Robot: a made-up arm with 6 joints. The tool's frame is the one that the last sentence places.
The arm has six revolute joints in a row. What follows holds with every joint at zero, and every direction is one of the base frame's. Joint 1 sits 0.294 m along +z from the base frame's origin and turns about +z. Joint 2 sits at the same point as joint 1 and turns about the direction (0, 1, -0.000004). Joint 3 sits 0.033 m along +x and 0.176 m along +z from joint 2 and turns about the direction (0, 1, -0.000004). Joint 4 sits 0.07 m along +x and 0.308 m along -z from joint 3 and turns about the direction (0, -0.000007, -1). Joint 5 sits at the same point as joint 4 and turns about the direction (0, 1, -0.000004). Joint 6 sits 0.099 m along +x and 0.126 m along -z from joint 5 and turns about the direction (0, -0.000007, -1). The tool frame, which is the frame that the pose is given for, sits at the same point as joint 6; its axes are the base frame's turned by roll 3.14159, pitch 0 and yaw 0 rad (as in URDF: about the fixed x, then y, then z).
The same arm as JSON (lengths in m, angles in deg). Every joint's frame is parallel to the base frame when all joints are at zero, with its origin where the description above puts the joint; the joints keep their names.
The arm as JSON. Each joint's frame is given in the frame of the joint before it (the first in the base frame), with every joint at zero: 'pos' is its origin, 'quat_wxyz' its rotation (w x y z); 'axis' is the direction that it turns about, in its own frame. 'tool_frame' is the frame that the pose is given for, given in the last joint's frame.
{
  "length_unit": "m",
  "angle_unit": "deg",
  "joints": [
    {
      "joint": "joint 1",
      "pos": [
        0.0,
        0.0,
        0.294
      ],
      "quat_wxyz": [
        1.0,
        0.0,
        0.0,
        0.0
      ],
      "axis": [
        0.0,
        0.0,
        1.0
      ]
    },
    {
      "joint": "joint 2",
      "pos": [
        0.0,
        0.0,
        0.0
      ],
      "quat_wxyz": [
        1.0,
        0.0,
        0.0,
        0.0
      ],
      "axis": [
        0.0,
        1.0,
        0.0
      ]
    },
    {
      "joint": "joint 3",
      "pos": [
        0.033,
        0.0,
        0.176
      ],
      "quat_wxyz": [
        1.0,
        0.0,
        0.0,
        0.0
      ],
      "axis": [
        0.0,
        1.0,
        0.0
      ]
    },
    {
      "joint": "joint 4",
      "pos": [
        0.07,
        0.0,
        -0.308
      ],
      "quat_wxyz": [
        1.0,
        0.0,
        0.0,
        0.0
      ],
      "axis": [
        0.0,
        0.0,
        -1.0
      ]
    },
    {
      "joint": "joint 5",
      "pos": [
        0.0,
        0.0,
        0.0
      ],
      "quat_wxyz": [
        1.0,
        0.0,
        0.0,
        0.0
      ],
      "axis": [
        0.0,
        1.0,
        0.0
      ]
    },
    {
      "joint": "joint 6",
      "pos": [
        0.099,
        0.0,
        -0.126
      ],
      "quat_wxyz": [
        1.0,
        0.0,
        0.0,
        0.0
      ],
      "axis": [
        0.0,
        0.0,
        -1.0
      ]
    }
  ],
  "tool_frame": {
    "pos": [
      0.0,
      0.0,
      0.0
    ],
    "quat_wxyz": [
      0.000001,
      1.000004,
      0.0,
      0.0
    ]
  }
}

